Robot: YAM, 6 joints.
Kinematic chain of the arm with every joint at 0, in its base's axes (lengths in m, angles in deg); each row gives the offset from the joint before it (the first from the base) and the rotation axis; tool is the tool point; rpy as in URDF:
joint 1: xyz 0 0 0.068 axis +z
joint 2: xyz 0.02 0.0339 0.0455 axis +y
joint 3: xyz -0.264 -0.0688 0 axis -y
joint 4: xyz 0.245 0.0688 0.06 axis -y
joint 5: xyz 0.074 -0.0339 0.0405 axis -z
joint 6: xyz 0.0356 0 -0.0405 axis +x
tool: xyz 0 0 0 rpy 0 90 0
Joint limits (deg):
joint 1: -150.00..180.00
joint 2: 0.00..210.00
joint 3: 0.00..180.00
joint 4: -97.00..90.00
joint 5: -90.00..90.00
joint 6: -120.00..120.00
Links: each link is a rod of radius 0.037 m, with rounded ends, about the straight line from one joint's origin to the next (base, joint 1, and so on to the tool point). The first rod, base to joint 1, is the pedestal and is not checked.
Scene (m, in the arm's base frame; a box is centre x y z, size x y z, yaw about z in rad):
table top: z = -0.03
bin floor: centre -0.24 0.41 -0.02 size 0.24 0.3 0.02 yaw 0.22
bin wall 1: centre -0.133 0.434 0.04 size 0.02 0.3 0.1 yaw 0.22
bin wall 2: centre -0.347 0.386 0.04 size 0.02 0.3 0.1 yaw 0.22
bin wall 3: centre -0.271 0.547 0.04 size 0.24 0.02 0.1 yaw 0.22
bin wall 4: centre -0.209 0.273 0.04 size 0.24 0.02 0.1 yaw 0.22
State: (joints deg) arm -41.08 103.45 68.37 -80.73 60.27 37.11
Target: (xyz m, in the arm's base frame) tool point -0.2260 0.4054 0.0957
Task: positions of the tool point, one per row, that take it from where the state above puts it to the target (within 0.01 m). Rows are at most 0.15 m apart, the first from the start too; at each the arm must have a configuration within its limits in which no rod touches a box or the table.
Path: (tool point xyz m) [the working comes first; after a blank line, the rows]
Joints at the target: 122.48 139.73 104.70 -50.93 49.37 37.11
Straight joint move there: touches bin wall 1.

1: 0.2504 -0.1574 0.1951
2: 0.2998 -0.0910 0.1940
3: 0.3307 -0.0097 0.1929
4: 0.3386 0.0814 0.1918
5: 0.3207 0.1754 0.1907
6: 0.2762 0.2649 0.1895
7: 0.2064 0.3421 0.1884
8: 0.1148 0.4001 0.1873
9: 0.0072 0.4325 0.1863
10: -0.1093 0.4350 0.1852
11: -0.2260 0.4054 0.1843
12: -0.2260 0.4054 0.0957

